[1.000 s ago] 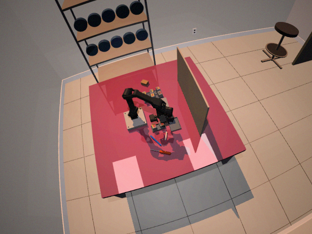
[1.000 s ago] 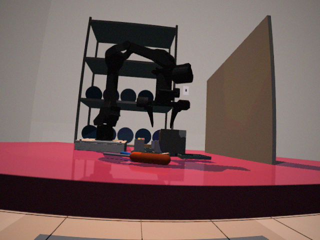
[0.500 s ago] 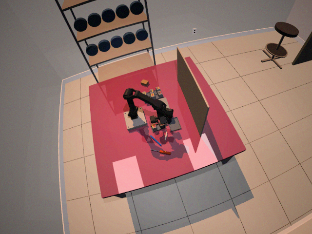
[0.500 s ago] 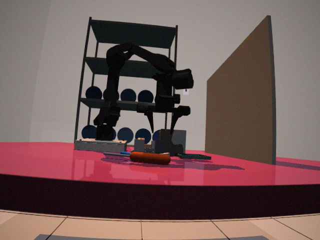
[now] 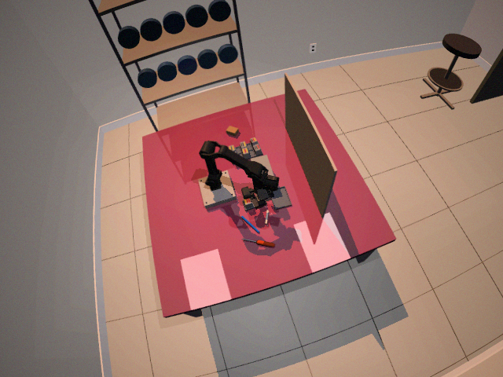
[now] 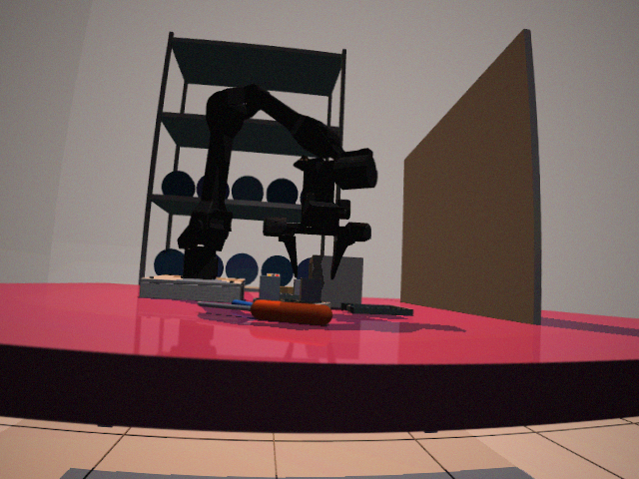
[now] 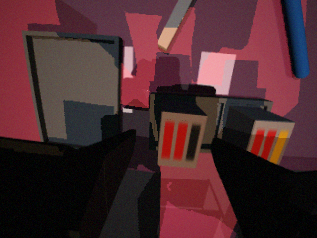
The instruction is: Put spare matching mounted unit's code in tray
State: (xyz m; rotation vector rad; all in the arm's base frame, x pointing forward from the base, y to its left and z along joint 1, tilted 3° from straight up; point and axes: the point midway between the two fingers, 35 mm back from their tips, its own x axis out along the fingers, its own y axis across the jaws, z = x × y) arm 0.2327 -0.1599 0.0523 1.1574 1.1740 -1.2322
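Right now my gripper tip is 1 cm past the tan spare block and 1 cm above it. From my gripper tip the other things lie so: dark boxy unit 5 cm ahead, 17 cm to the left; grey square tray 11 cm ahead, 1 cm to the right, 5 cm below; blue pen 10 cm behind, 12 cm to the right, 5 cm below.
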